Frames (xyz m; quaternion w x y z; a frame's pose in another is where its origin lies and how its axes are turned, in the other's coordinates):
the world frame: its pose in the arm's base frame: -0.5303 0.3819 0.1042 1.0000 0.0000 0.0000 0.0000
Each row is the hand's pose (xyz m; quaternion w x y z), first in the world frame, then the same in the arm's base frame.
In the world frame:
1: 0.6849 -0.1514 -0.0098 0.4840 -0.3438 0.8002 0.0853
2: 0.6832 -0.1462 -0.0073 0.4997 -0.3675 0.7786 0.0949
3: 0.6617 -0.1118 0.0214 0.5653 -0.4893 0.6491 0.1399
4: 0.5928 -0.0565 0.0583 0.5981 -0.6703 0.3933 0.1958
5: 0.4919 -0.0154 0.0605 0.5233 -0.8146 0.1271 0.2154
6: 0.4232 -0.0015 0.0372 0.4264 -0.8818 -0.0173 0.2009
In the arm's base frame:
1: 0.1546 0.2305 0.0944 0.4840 -0.3438 0.8002 0.0853
2: 0.1529 0.2357 0.0969 0.4997 -0.3675 0.7786 0.0949
3: 0.1314 0.2701 0.1256 0.5653 -0.4893 0.6491 0.1399
4: 0.0625 0.3254 0.1625 0.5981 -0.6703 0.3933 0.1958
5: -0.0384 0.3665 0.1647 0.5233 -0.8146 0.1271 0.2154
6: -0.1071 0.3804 0.1414 0.4264 -0.8818 -0.0173 0.2009

